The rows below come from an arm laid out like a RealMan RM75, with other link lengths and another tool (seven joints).
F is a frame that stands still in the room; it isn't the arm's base.
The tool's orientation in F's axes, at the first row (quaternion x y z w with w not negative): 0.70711 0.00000 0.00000 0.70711
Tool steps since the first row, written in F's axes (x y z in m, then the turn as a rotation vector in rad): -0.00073 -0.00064 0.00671 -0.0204 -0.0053 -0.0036; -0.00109 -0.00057 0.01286 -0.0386 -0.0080 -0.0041; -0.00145 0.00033 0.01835 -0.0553 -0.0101 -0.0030; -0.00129 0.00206 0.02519 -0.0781 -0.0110 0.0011; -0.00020 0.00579 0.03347 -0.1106 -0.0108 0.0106; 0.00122 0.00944 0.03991 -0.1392 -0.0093 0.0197; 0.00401 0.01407 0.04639 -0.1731 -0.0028 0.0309; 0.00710 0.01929 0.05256 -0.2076 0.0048 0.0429; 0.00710 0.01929 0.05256 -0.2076 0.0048 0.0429; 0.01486 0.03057 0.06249 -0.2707 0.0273 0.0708; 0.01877 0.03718 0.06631 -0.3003 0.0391 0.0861; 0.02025 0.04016 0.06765 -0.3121 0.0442 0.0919
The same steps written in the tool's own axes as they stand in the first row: -0.00073 0.00671 0.00064 -0.0204 -0.0036 0.0053; -0.00109 0.01286 0.00057 -0.0386 -0.0041 0.0080; -0.00145 0.01835 -0.00033 -0.0553 -0.0030 0.0101; -0.00129 0.02519 -0.00206 -0.0781 0.0011 0.0110; -0.00020 0.03347 -0.00579 -0.1106 0.0106 0.0108; 0.00122 0.03991 -0.00944 -0.1392 0.0197 0.0093; 0.00401 0.04639 -0.01407 -0.1731 0.0309 0.0028; 0.00710 0.05256 -0.01929 -0.2076 0.0429 -0.0048; 0.00710 0.05256 -0.01929 -0.2076 0.0429 -0.0048; 0.01486 0.06249 -0.03057 -0.2707 0.0708 -0.0273; 0.01877 0.06631 -0.03718 -0.3003 0.0861 -0.0391; 0.02025 0.06765 -0.04016 -0.3121 0.0919 -0.0442
